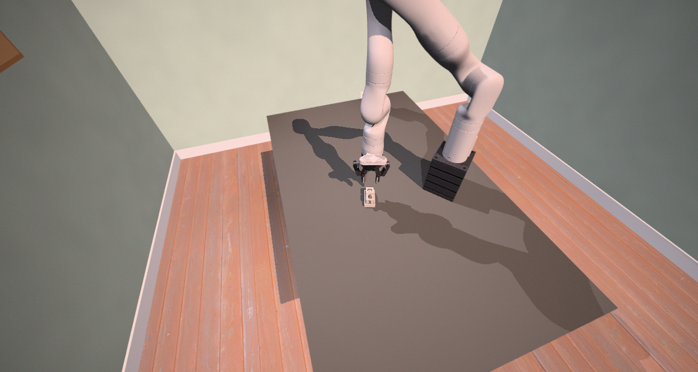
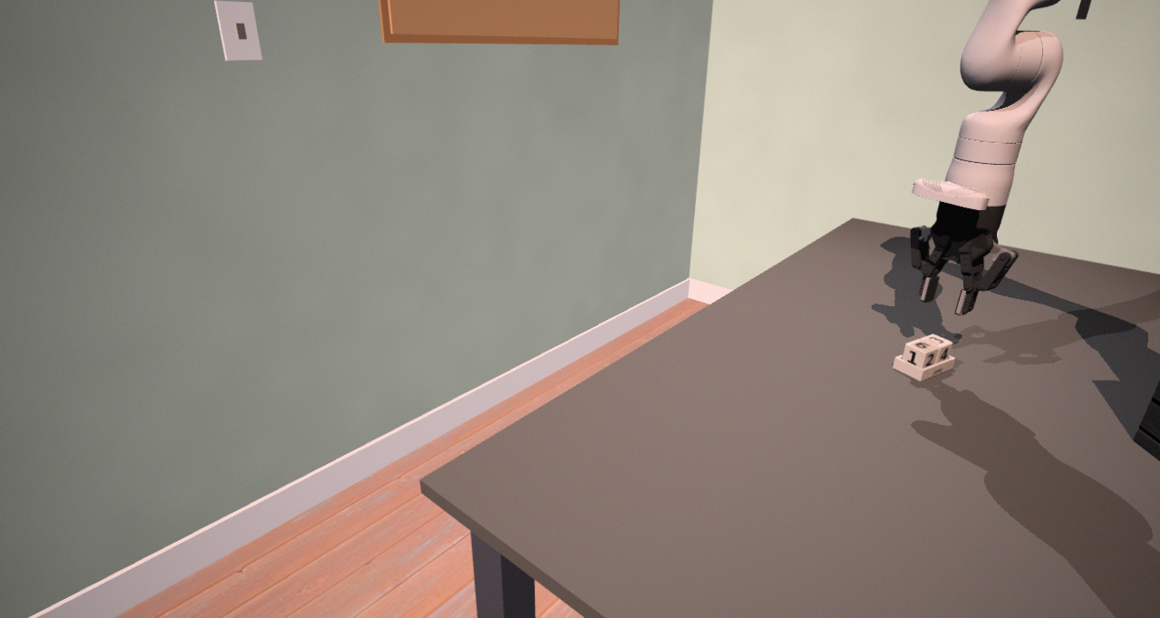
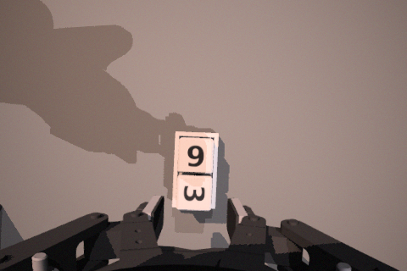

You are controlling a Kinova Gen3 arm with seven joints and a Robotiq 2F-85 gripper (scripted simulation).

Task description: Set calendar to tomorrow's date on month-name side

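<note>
My hand is 8 cm above the cube. From my hand the other things lie so: pale tray: 1 cm to the left, 10 cm below.
</note>
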